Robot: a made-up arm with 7 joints.
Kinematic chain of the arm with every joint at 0, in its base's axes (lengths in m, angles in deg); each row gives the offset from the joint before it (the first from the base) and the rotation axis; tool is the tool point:
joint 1: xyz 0 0 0.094 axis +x
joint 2: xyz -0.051 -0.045 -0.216 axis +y
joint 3: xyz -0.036 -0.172 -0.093 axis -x
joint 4: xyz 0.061 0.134 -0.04 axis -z
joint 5: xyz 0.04 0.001 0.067 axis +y
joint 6: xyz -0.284 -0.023 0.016 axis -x
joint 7: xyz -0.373 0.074 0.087 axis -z
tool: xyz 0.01 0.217 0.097
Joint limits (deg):
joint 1: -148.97..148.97
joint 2: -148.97..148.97
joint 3: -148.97..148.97
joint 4: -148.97..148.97
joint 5: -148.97..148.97
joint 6: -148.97..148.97
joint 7: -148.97..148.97
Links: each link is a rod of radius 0.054 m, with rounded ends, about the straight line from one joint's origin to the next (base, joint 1, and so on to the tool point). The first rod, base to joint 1, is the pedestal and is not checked.
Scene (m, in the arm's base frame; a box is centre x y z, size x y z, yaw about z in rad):
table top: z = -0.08
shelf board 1: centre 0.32 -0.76 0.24 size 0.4 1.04 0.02 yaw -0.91
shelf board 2: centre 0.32 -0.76 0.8 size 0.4 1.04 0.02 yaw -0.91
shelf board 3: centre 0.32 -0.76 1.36 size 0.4 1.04 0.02 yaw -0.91
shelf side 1: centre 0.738 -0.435 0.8 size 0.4 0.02 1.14 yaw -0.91
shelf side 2: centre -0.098 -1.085 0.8 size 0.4 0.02 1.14 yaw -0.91
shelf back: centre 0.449 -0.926 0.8 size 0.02 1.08 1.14 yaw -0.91
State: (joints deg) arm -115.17 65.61 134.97 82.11 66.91 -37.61 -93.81
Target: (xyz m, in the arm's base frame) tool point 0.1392 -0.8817 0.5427
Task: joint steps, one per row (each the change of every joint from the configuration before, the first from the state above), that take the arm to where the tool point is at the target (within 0.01 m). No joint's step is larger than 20 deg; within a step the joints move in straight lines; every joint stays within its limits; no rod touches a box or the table.
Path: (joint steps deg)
1: -5.63 -1.65 2.33 -2.58 7.68 1.74 19.51
2: -5.64 -1.66 2.34 -2.59 7.68 1.73 19.51
3: -5.63 -1.65 2.33 -2.58 7.67 1.74 19.51
4: -5.63 -1.66 2.33 -2.58 7.68 1.73 19.51
5: -5.64 -1.65 2.34 -2.59 7.68 1.74 19.51
6: -5.63 -1.66 2.33 -2.58 7.68 1.73 19.51
7: 0.82 -6.07 -1.12 -3.21 -0.93 0.44 -16.67
8: 0.82 -6.07 -1.13 -3.21 -0.93 0.44 -16.67
9: 0.83 -6.07 -1.12 -3.21 -0.92 0.44 -16.66
10: 0.82 -6.07 -1.12 -3.21 -0.93 0.44 -16.67
11: 0.82 -6.07 -1.13 -3.20 -0.93 0.44 -16.67
12: 0.82 -6.07 -1.12 -3.21 -0.92 0.44 -16.66

